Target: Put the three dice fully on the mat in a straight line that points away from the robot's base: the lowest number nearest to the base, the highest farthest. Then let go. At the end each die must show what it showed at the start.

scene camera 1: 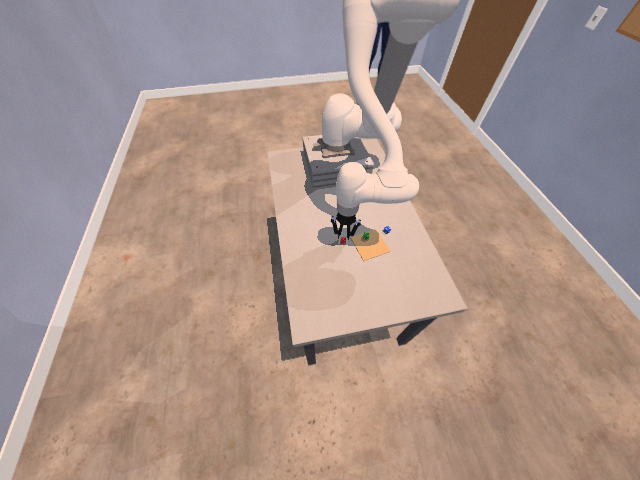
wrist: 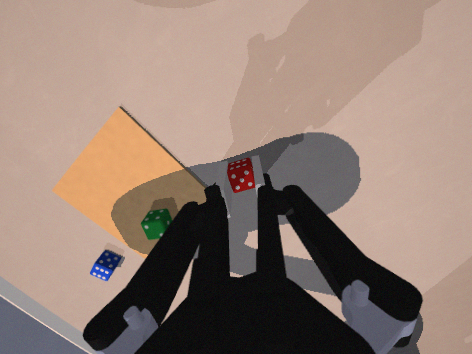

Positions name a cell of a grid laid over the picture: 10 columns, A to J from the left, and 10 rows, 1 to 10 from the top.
Scene:
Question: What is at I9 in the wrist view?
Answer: My gripper.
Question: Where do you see a red die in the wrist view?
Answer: F5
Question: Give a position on an orange mat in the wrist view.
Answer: At C5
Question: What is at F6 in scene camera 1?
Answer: An orange mat.

